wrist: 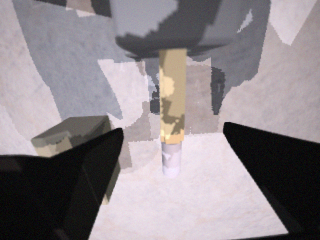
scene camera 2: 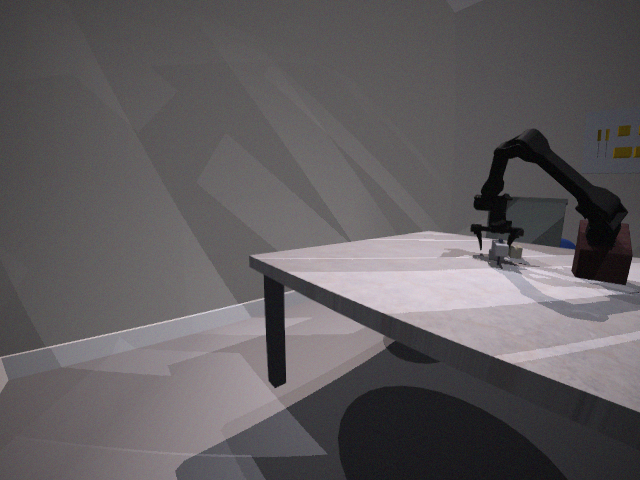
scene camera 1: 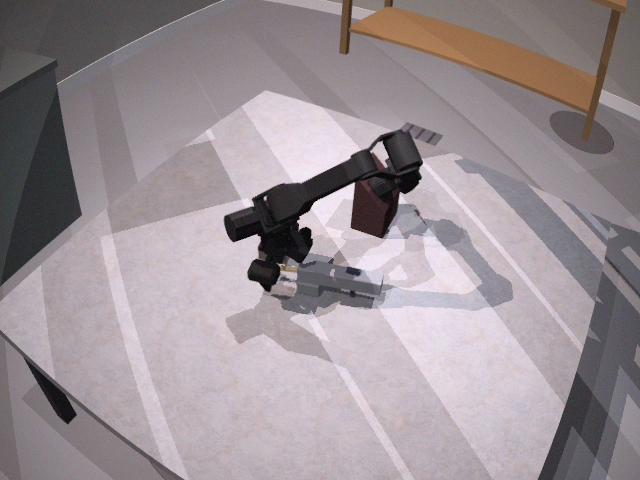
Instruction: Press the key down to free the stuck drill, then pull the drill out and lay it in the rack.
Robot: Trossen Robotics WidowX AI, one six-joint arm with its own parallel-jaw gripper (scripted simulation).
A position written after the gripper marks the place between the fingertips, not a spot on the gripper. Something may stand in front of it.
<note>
The gripper (scene camera 1: pixel 274 277) is open, holding nothing. Further things: a drill (wrist: pixel 172 62) and a rack (wrist: pixel 73 131).
The gripper shows as well in the wrist view (wrist: pixel 173 129) and in scene camera 2 (scene camera 2: pixel 493 251). Scene camera 2 misses the drill, which is hidden by a grey housing.
</note>
